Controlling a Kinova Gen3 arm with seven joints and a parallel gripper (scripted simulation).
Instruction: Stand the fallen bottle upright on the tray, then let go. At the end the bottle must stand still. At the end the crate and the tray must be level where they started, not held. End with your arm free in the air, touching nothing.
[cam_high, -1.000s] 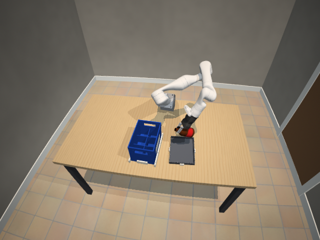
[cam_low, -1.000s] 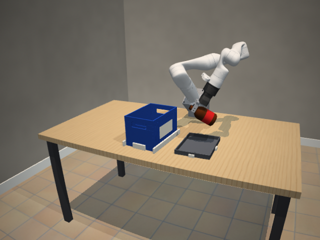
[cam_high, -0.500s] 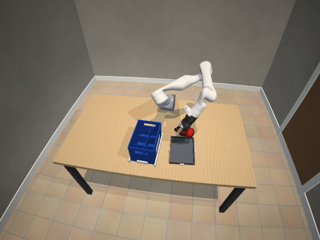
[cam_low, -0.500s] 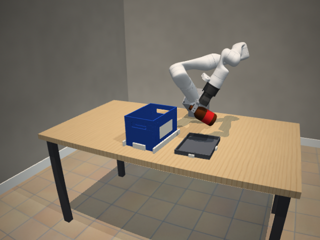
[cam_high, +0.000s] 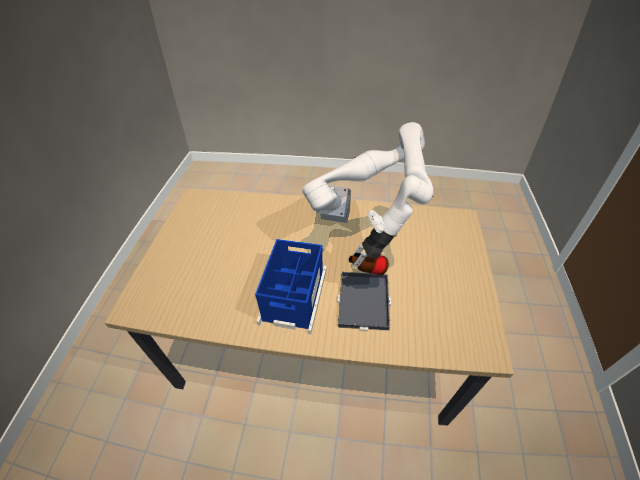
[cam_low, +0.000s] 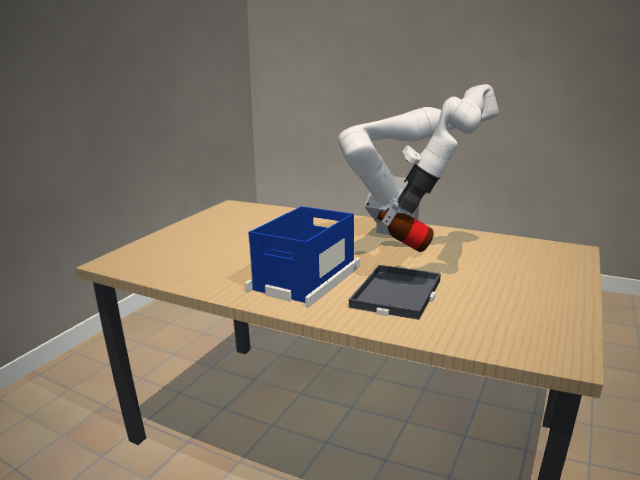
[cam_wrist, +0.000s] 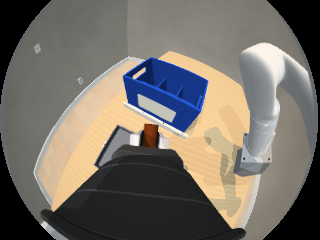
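My gripper is now 4 cm to the right of the brown bottle and 3 cm above it. From my hand the other things lie so: blue crate 3 cm behind, 24 cm to the right, 12 cm below; then dark grey tray 5 cm ahead, 3 cm to the left, 19 cm below.
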